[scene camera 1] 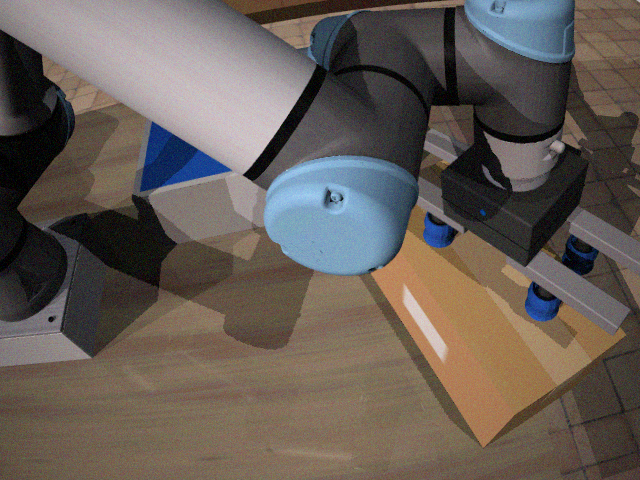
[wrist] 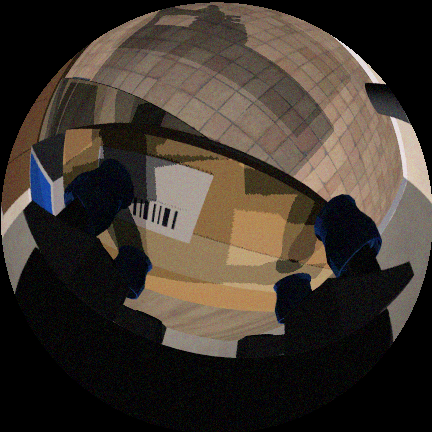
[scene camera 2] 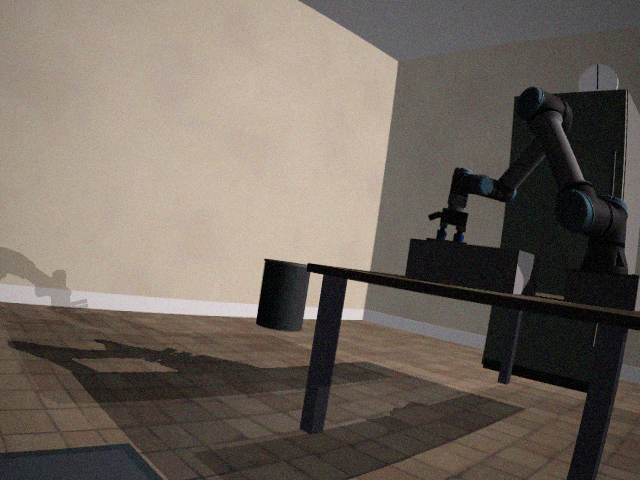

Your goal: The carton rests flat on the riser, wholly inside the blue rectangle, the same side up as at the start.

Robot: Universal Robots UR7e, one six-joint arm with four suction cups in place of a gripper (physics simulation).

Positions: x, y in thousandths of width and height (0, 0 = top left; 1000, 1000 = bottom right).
My suction head (scene camera 1: 846, 645) is 0.46 m from the lens. A carton (scene camera 1: 726, 639) is 0.48 m from the lens.
